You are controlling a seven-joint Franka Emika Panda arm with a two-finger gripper.
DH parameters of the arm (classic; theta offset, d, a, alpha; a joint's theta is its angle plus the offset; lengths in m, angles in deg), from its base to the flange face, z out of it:
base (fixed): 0 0 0 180
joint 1: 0 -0.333 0 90
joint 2: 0 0 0 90
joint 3: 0 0.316 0.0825 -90
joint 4: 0 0 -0.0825 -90
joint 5: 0 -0.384 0 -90
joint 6: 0 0 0.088 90
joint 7: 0 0.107 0 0
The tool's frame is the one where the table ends.
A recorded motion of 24 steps. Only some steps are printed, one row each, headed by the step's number.
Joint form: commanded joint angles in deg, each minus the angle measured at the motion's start. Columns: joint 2, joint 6, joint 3, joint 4, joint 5, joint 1, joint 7.
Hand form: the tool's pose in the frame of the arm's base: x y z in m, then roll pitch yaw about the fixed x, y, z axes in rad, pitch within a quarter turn. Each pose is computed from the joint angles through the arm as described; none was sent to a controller.
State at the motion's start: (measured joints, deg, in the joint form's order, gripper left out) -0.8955 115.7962 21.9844 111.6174 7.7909 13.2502 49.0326
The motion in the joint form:
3: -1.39 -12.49 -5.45 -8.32 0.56 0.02 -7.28
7: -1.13 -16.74 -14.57 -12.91 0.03 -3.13 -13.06
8: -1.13 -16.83 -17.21 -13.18 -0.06 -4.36 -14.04
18: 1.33 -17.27 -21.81 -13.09 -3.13 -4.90 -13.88
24: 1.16 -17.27 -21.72 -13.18 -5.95 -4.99 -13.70
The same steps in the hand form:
3: 0.5549 0.0219 0.5564 3.0497 -0.1293 -0.6349
7: 0.5536 -0.0376 0.5865 3.0511 -0.1143 -0.6511
8: 0.5526 -0.0514 0.5886 3.0537 -0.1138 -0.6595
18: 0.5575 -0.0877 0.5627 3.0712 -0.0396 -0.7425
24: 0.5578 -0.0814 0.5648 3.1139 -0.0158 -0.7512

